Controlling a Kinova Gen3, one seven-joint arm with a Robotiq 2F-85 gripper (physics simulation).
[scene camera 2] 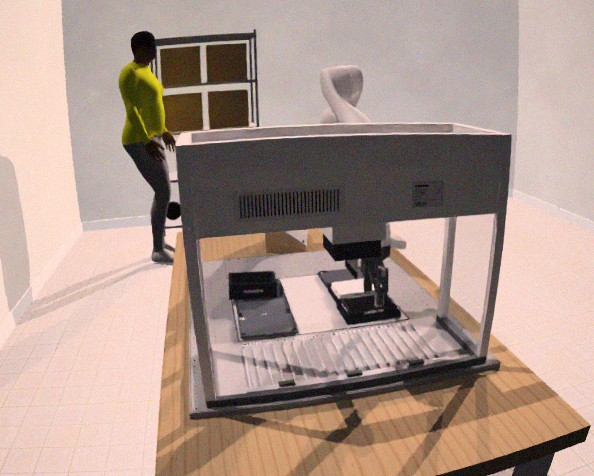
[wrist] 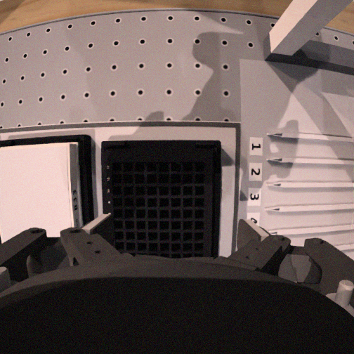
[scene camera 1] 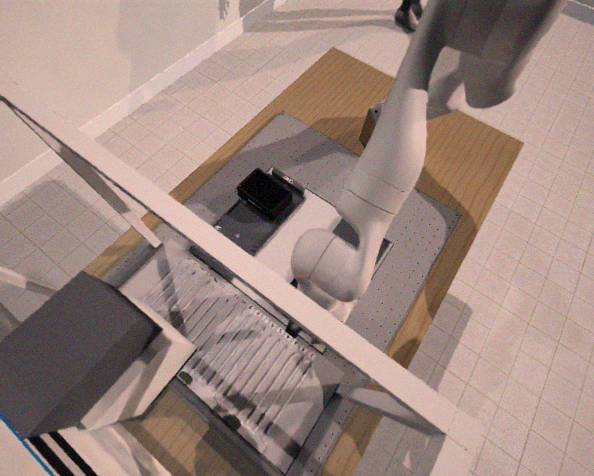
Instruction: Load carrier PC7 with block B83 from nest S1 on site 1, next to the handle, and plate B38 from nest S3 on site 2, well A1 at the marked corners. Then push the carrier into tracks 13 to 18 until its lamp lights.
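A black block or plate with a grid of square wells [wrist: 159,200] [scene camera 2: 362,312] sits in a nest at the numbered track end. My gripper [wrist: 175,231] [scene camera 2: 375,295] is open and empty, its fingertips spread beyond the block's two sides in the wrist view; their height above it is unclear. A white plate [wrist: 35,187] [scene camera 2: 349,288] lies in the neighbouring nest, its side label too small to read. A second black block [scene camera 1: 265,192] [scene camera 2: 252,285] stands at the far end of another dark grey row [scene camera 1: 246,226] [scene camera 2: 265,316]. I cannot tell which piece is B83, B38 or carrier PC7.
The ribbed track deck [scene camera 1: 250,360] [scene camera 2: 340,355] bears numbers 1 to 3 in the wrist view. A white housing [scene camera 2: 345,175] spans it on posts [scene camera 2: 446,270] [wrist: 300,27]. A perforated grey board [scene camera 1: 405,260] [wrist: 155,55] lies beneath. A person in yellow [scene camera 2: 142,105] stands behind.
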